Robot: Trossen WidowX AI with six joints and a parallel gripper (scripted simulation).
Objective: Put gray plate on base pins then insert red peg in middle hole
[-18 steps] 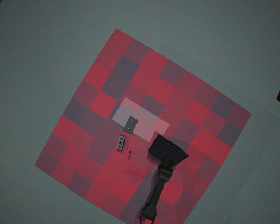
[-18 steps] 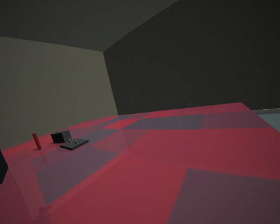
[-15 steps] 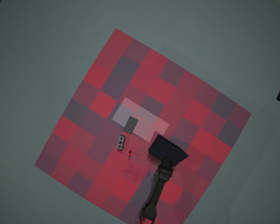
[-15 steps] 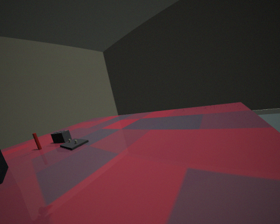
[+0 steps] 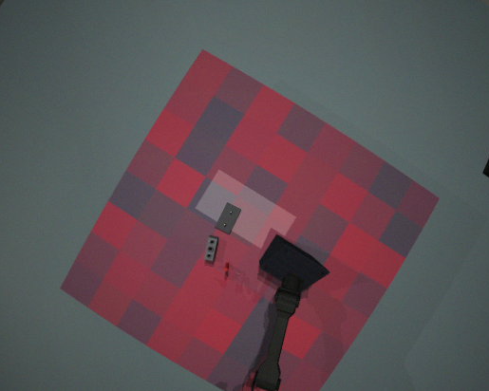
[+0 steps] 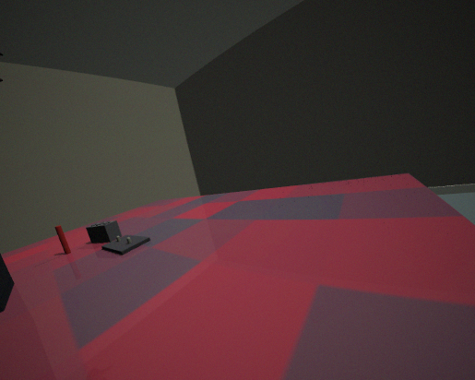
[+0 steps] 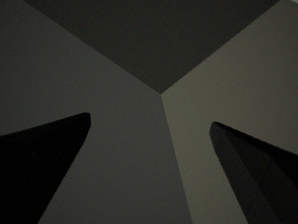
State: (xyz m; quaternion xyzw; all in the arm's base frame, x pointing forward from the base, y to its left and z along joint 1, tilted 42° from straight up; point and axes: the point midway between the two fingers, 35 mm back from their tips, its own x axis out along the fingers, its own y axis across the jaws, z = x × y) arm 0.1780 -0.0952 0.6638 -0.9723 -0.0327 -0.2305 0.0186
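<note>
My gripper tip is 10 cm short of the gray plate, 32 cm to the left of it and 64 cm above it. Round my gripper tip: red peg 28 cm to the right, 64 cm below; dark base 10 cm ahead, 47 cm to the right, 67 cm below.
</note>
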